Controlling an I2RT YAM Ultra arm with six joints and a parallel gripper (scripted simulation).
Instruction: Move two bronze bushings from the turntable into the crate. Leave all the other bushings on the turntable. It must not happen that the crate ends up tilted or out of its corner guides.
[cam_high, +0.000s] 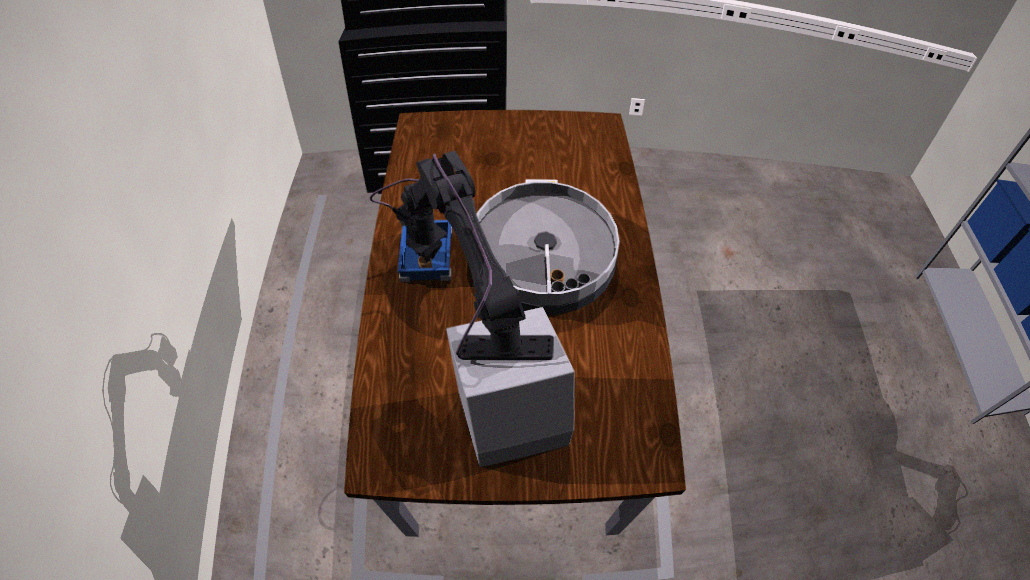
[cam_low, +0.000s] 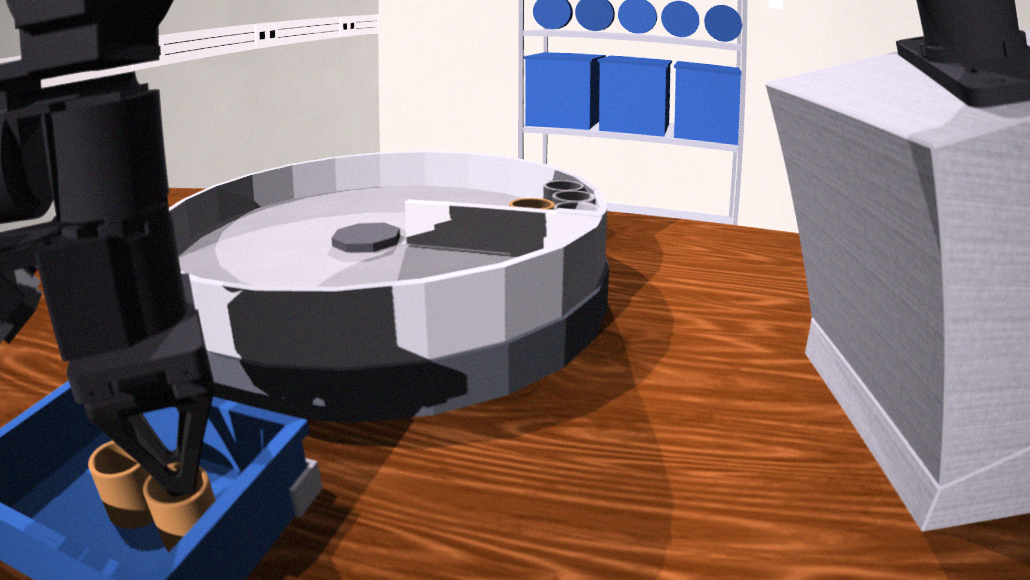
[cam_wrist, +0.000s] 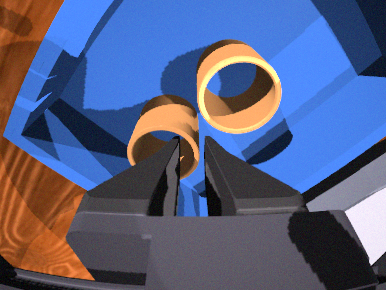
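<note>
Now: the blue crate 40 mm ahead of my hand, 20 mm to the left of it and 10 mm below it. The rest, counted from my hand: grey turntable 330 mm to the right, 80 mm ahead, 10 mm above.
</note>
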